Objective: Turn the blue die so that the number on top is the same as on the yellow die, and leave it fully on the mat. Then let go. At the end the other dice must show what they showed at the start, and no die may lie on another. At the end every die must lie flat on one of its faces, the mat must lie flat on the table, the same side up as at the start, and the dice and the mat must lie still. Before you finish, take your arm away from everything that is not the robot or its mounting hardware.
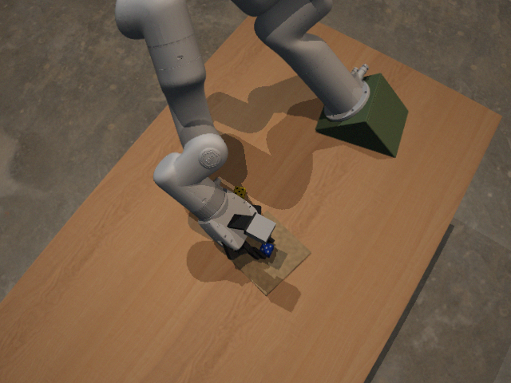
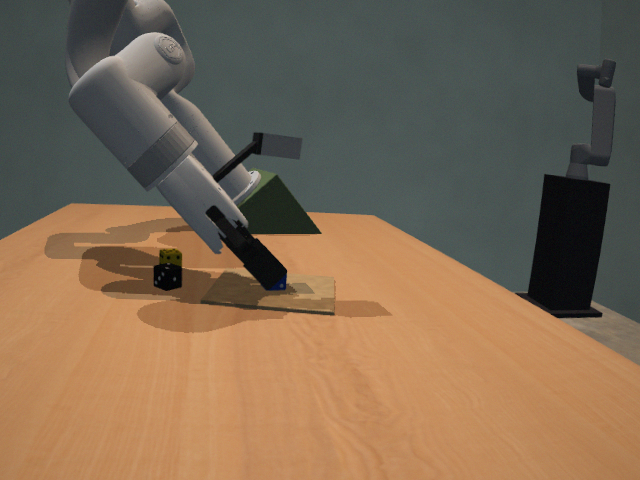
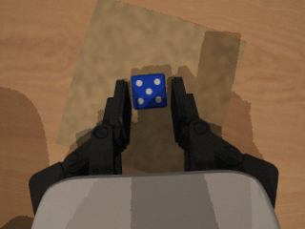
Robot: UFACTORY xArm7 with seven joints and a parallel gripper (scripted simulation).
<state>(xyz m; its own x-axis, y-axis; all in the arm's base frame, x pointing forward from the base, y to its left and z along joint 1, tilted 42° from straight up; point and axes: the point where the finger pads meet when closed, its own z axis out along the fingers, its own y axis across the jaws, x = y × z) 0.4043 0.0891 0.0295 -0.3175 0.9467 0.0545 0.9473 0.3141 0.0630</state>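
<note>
Now: the blue die 2 cm below my hand and 1 cm to the left of it. The rest, counted from my hand: black die: 11 cm to the right, 2 cm below; yellow die: 12 cm to the right, 7 cm behind, 2 cm below; tan mat: 3 cm below, 2 cm to the left.
</note>
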